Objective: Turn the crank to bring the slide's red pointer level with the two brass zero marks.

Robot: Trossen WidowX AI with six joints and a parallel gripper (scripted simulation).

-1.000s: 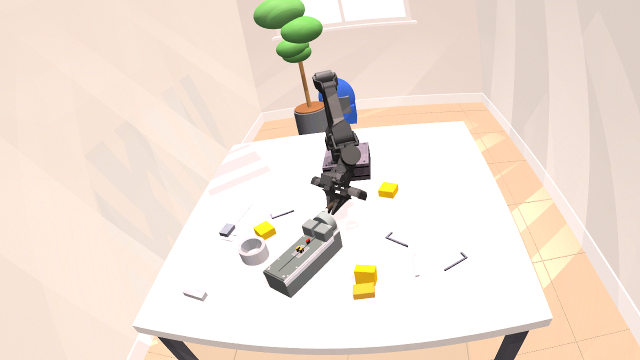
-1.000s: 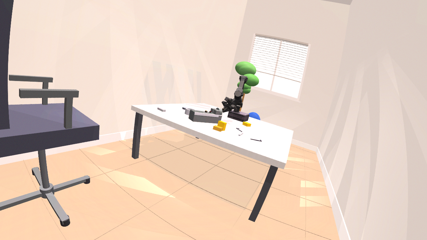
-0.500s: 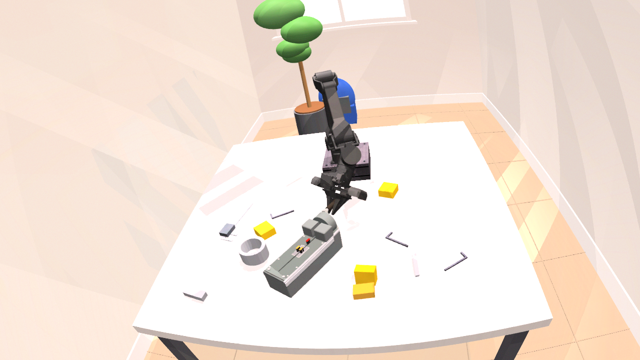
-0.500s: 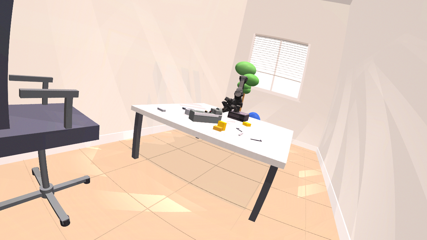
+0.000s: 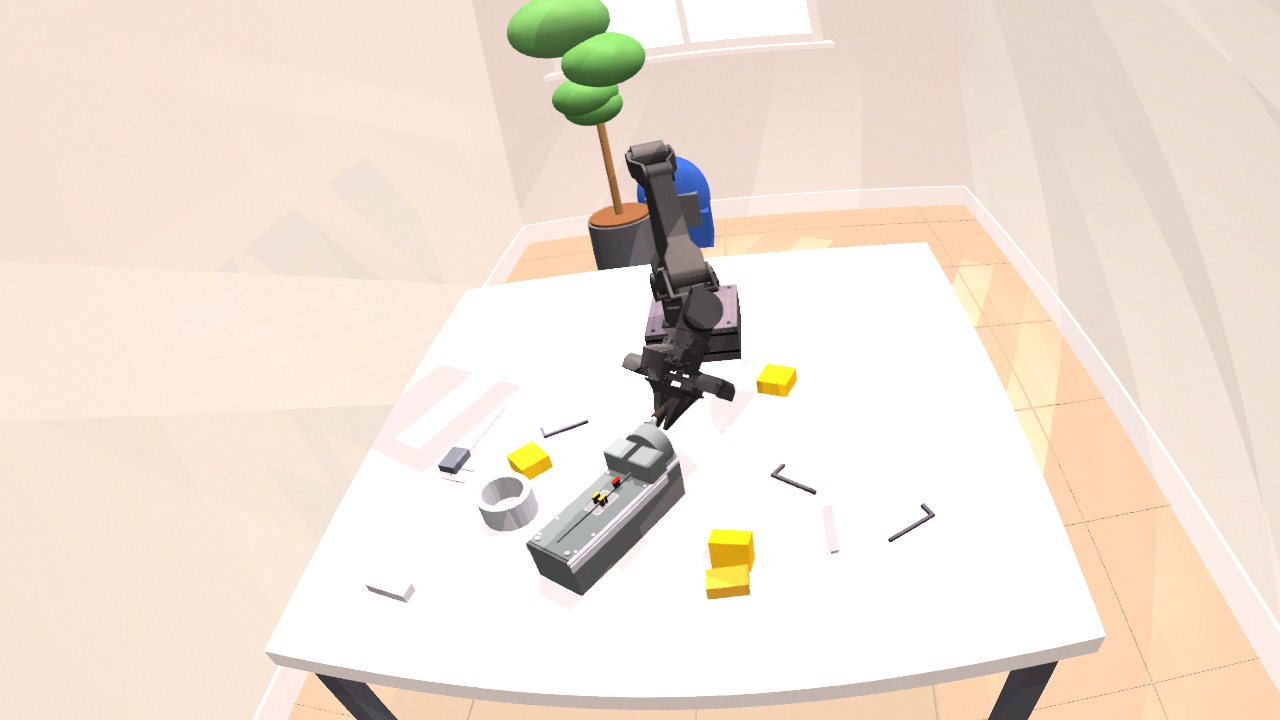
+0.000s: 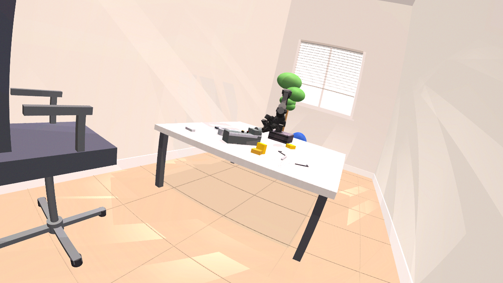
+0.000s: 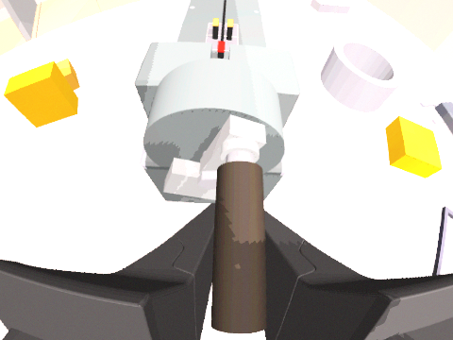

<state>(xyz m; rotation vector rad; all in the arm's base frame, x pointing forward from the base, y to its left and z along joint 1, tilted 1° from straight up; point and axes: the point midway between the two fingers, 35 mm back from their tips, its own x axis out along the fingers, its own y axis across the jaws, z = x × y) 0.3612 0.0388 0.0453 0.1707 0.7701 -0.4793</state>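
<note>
The brown crank handle is 3 cm above my gripper tip, 1 cm to the left of it and 1 cm behind it. Round my gripper tip: red pointer: 12 cm ahead, 5 cm to the right, 1 cm below.
</note>
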